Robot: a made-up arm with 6 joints. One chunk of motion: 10 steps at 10 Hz.
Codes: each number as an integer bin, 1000 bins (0 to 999) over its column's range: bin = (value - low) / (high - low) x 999, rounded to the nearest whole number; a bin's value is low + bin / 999 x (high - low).
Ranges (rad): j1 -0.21..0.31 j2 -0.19..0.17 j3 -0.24..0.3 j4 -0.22..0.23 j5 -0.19..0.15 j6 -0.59..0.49
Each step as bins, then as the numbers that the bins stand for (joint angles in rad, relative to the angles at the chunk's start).
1 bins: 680 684 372 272 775 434
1 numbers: 0.1440 0.0565 -0.0389 -0.0975 0.0738 -0.1208
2 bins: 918 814 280 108 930 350
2 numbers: 0.2678 0.1033 -0.0886 -0.1714 0.1265 -0.2116
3 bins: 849 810 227 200 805 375
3 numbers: 0.2319 0.1019 -0.1173 -0.1299 0.0840 -0.1846
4 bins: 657 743 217 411 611 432
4 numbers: 0.1320 0.0777 -0.1227 -0.0349 0.0179 -0.1230
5 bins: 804 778 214 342 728 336
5 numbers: 0.2085 0.0904 -0.1243 -0.0659 0.0578 -0.2268
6 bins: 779 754 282 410 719 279
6 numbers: 0.1955 0.0817 -0.0876 -0.0353 0.0547 -0.2884
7 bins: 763 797 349 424 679 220
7 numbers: 0.1872 0.0972 -0.0514 -0.0290 0.0411 -0.3522
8 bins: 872 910 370 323 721 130
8 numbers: 0.2439 0.1379 -0.0400 -0.0745 0.0554 -0.4495
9 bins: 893 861 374 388 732 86
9 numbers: 0.2548 0.1203 -0.0378 -0.0452 0.0591 -0.4970
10 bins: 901 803 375 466 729 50
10 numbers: 0.2590 0.0994 -0.0373 -0.0101 0.0581 -0.5359
